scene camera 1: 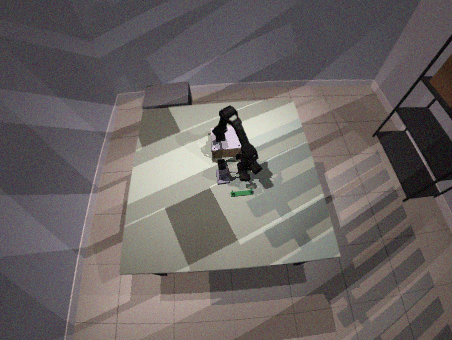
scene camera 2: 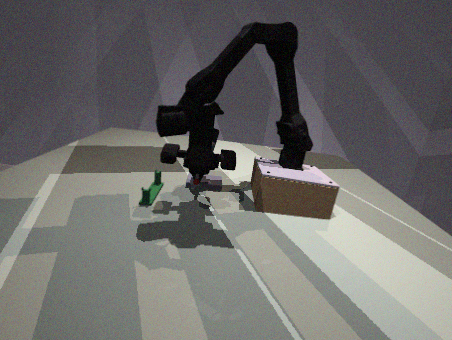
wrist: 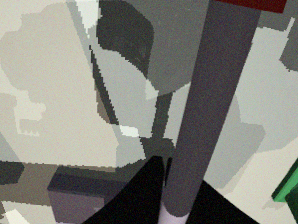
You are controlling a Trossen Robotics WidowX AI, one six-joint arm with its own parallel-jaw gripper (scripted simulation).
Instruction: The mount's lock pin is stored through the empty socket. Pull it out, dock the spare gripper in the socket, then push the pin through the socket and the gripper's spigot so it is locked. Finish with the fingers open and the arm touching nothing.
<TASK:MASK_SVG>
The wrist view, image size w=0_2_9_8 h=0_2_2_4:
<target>gripper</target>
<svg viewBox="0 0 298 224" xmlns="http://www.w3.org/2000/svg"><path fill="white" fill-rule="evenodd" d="M185 224L258 224L254 218L250 218L246 213L242 213L241 209L231 204L226 197L222 197L218 190L214 189L212 185L206 184L204 180L201 181L200 189L197 190L192 209L190 209L189 216ZM172 157L169 157L168 163L166 163L166 171L161 156L150 157L144 167L136 172L136 176L129 181L128 185L120 193L116 194L108 204L102 206L98 212L88 217L88 220L82 222L82 224L158 224L164 172L166 185Z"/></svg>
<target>lock pin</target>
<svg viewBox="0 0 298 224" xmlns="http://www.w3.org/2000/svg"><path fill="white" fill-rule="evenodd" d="M286 0L209 0L208 12L206 12L204 28L202 28L200 49L198 49L196 65L194 65L192 83L190 83L188 97L186 97L184 115L182 115L180 131L178 131L176 148L174 148L172 164L170 164L168 180L166 180L164 196L162 196L158 224L185 224L190 209L192 209L194 198L196 198L197 190L200 189L201 181L204 179L210 160L212 160L213 153L216 151L223 121L225 121L227 111L229 111L235 89L238 87L239 76L241 76L243 65L245 65L247 55L249 55L247 51L249 51L251 41L254 39L253 35L255 28L258 26L259 15L262 14L262 11L283 14Z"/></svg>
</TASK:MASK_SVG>
